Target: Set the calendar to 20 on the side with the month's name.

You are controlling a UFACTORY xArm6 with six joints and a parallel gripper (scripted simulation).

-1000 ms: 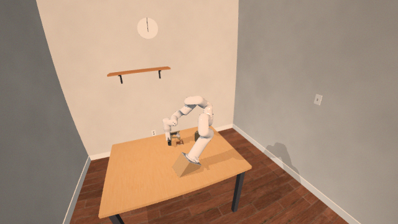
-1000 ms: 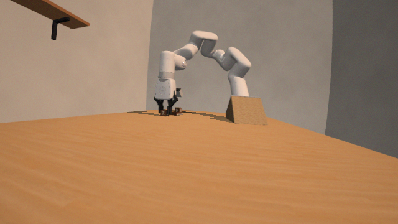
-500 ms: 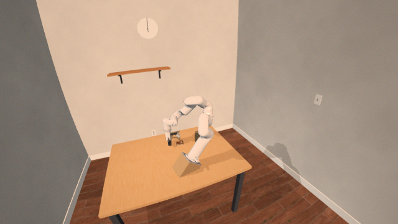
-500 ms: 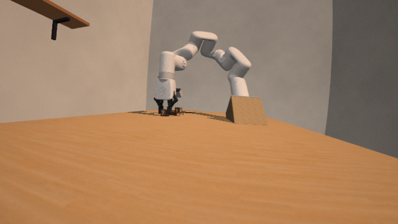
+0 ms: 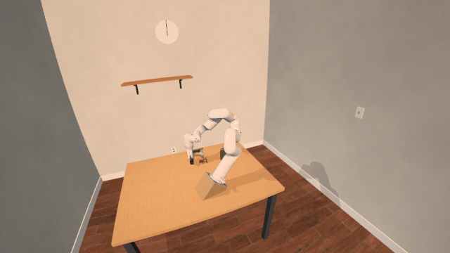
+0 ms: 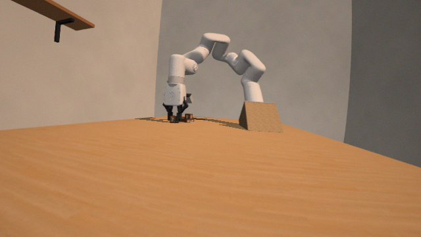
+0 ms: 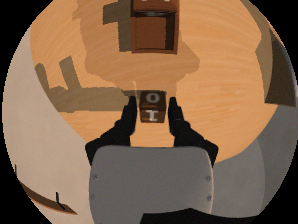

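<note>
Now: the brown tray 4 cm behind my hand, 10 cm to the right of it and 2 cm below it.
</note>
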